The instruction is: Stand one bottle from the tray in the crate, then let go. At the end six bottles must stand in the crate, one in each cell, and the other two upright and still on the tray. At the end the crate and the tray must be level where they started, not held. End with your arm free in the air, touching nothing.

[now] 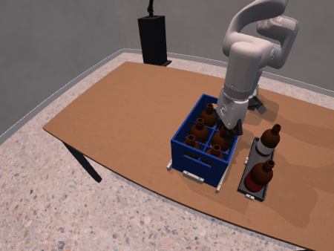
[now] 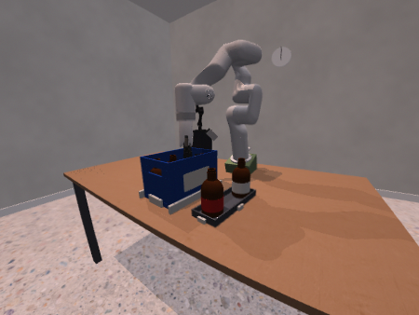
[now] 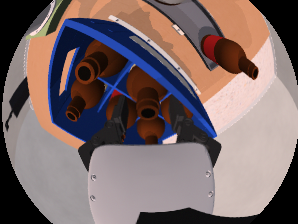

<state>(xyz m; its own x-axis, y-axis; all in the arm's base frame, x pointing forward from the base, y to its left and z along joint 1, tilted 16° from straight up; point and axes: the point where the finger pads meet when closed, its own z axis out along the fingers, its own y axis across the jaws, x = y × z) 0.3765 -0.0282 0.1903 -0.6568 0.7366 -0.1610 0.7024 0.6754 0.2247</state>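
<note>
My gripper is now 80 mm above the blue crate and 40 mm to the left of it.
</note>
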